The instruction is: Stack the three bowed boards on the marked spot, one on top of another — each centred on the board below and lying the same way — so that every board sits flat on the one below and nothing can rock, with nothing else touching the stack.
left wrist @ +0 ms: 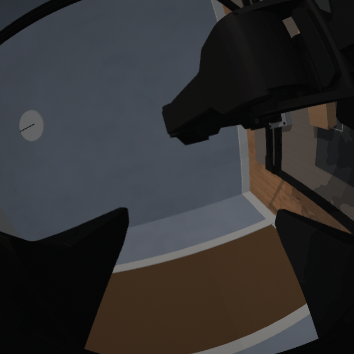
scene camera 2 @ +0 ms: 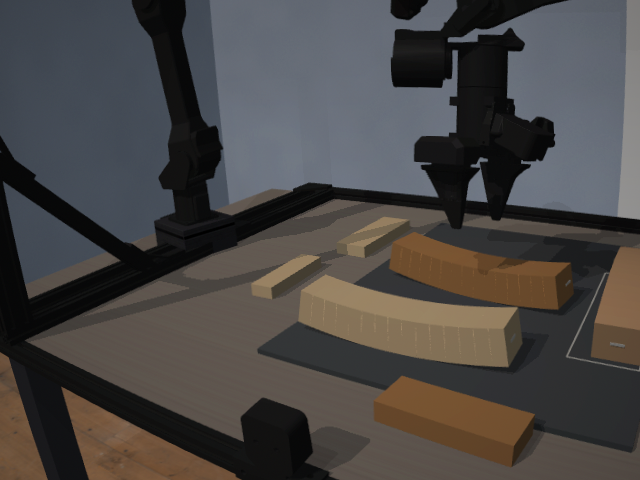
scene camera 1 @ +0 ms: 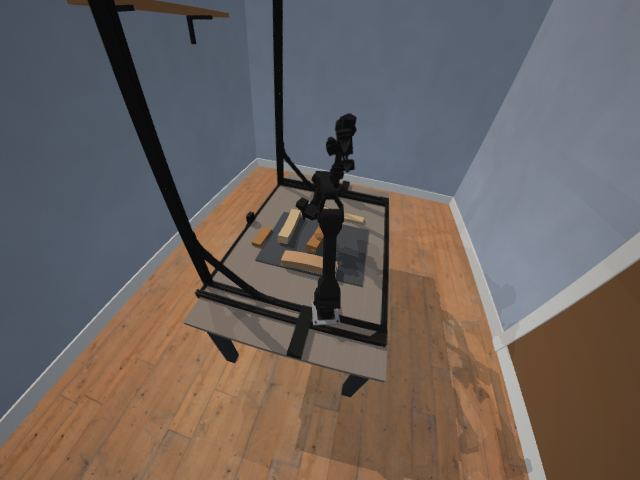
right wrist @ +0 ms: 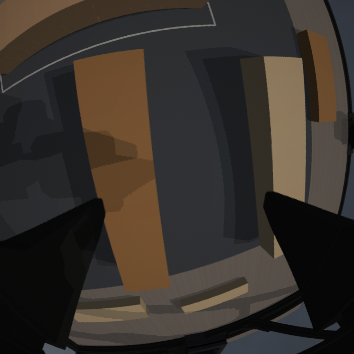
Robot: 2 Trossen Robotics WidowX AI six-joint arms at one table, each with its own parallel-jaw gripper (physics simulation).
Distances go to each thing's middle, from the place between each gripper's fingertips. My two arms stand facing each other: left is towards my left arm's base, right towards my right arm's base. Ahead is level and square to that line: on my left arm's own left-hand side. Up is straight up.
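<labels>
The brown bowed board (scene camera 2: 547, 285) is where I start with my right hand, which is 40 mm short of it, 10 mm to the right of it and 80 mm above it. Counted from my right hand, the tan bowed board (scene camera 2: 608, 343) is 190 mm to the right, 10 mm ahead and 70 mm below; the pale bowed board (scene camera 2: 484, 336) is 120 mm behind, 50 mm to the left and 80 mm below; and the flat brown block (scene camera 2: 498, 433) is 250 mm behind, 30 mm to the right and 100 mm below.
My left hand is 1 cm to the left of the brown bowed board, 7 cm past it and 39 cm above it. Measured from this left hand, the flat brown block is 36 cm behind, 5 cm to the right and 42 cm below, while the pale bowed board is 23 cm behind, 3 cm to the left and 39 cm below, and the tan bowed board is 21 cm to the right, 10 cm behind and 39 cm below.
</labels>
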